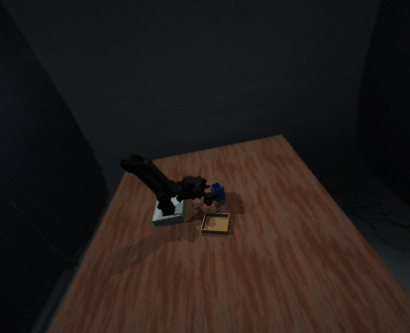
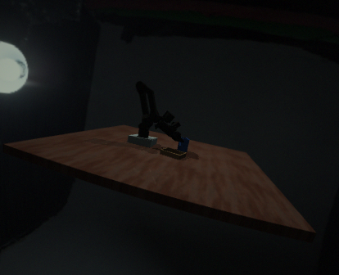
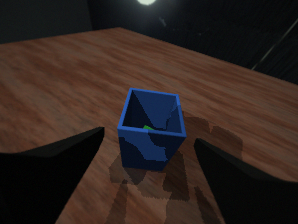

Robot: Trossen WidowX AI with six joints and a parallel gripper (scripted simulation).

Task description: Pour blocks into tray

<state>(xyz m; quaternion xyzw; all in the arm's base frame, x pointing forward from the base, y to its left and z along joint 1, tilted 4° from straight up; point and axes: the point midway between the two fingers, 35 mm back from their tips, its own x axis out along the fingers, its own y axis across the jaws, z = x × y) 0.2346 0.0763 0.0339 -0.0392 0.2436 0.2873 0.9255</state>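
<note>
Now: gripper tip 30 mm above the green block, 10 mm to the right of it and 10 mm short of it. Round my gripper tip: blue cup (50 mm below, 20 mm ahead, 10 mm to the left).
</note>
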